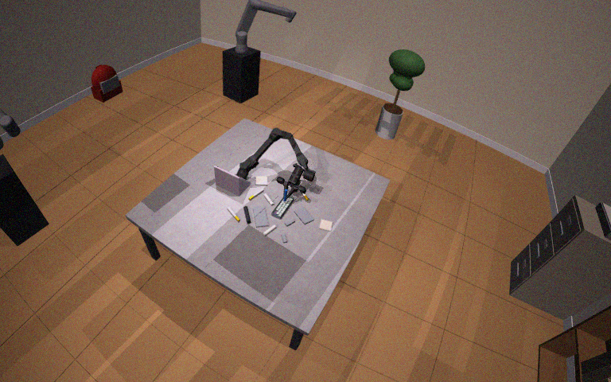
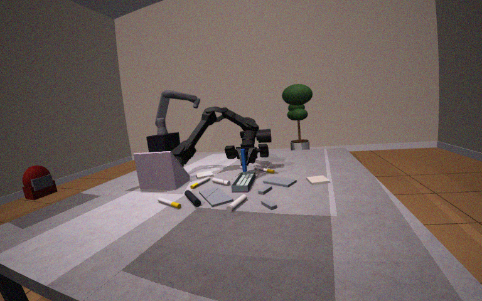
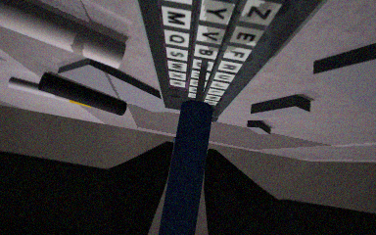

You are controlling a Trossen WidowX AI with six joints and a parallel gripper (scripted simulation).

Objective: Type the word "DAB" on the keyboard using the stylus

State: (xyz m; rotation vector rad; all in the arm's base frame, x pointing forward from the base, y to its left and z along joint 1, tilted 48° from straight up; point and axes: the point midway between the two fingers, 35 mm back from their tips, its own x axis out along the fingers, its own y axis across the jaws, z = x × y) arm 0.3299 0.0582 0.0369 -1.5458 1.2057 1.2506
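The blue stylus is 1 cm below my gripper tip. From my gripper tip the other things lie so: grey slab: 14 cm ahead, 7 cm below, 1 cm to the left; then black cylinder: 21 cm to the right, 12 cm behind, 6 cm below; then tan tile: 29 cm ahead, 7 cm below, 4 cm to the left.
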